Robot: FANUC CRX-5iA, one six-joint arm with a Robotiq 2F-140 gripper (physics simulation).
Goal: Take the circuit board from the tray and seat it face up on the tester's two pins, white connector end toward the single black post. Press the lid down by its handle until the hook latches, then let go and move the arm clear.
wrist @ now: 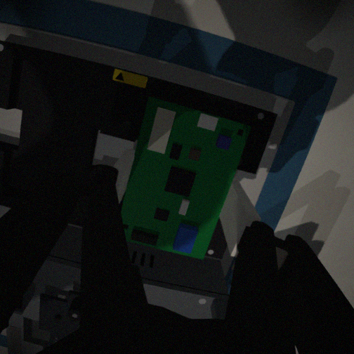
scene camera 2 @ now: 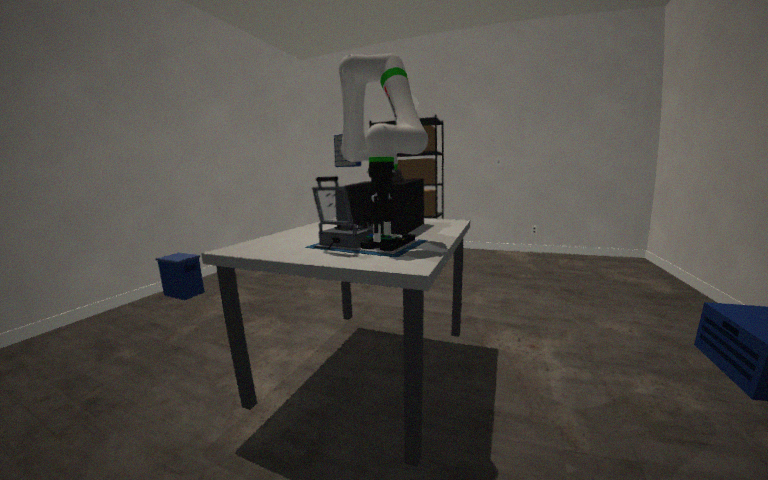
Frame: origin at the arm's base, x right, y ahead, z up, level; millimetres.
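Seen in the pictures: gripper, fingertip midpoint: (scene camera 2: 382,239).
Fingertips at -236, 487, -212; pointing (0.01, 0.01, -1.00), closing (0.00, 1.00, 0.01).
A point is followed by its place in that frame, as x, y, z.
My gripper (scene camera 2: 381,236) @[-236, 487, -213] (wrist: 182,198) is shut on the green circuit board (wrist: 182,175), one dark finger on each long edge, face up. The board's white connector (wrist: 161,130) is at the end far from me and its blue part (wrist: 185,238) at the near end. I hold the board low over a black plate (wrist: 70,105) with a yellow label (wrist: 130,78), inside a grey frame (wrist: 197,75). I cannot tell whether the board touches anything. In the scene view the grey tester (scene camera 2: 337,238) @[-80, 562, -204] stands just left of the gripper, with its clear lid (scene camera 2: 330,204) @[-67, 576, -72] raised and the handle (scene camera 2: 326,179) @[-76, 603, 22] on top.
A blue mat (scene camera 2: 409,251) @[-354, 499, -244] (wrist: 281,197) lies under the fixtures on the white table (scene camera 2: 280,252) @[90, 702, -244]. A large black box (scene camera 2: 405,204) @[-201, 199, -103] stands right behind the gripper. A shelf rack (scene camera 2: 440,154) stands at the back wall and a blue bin (scene camera 2: 180,274) on the floor to the left.
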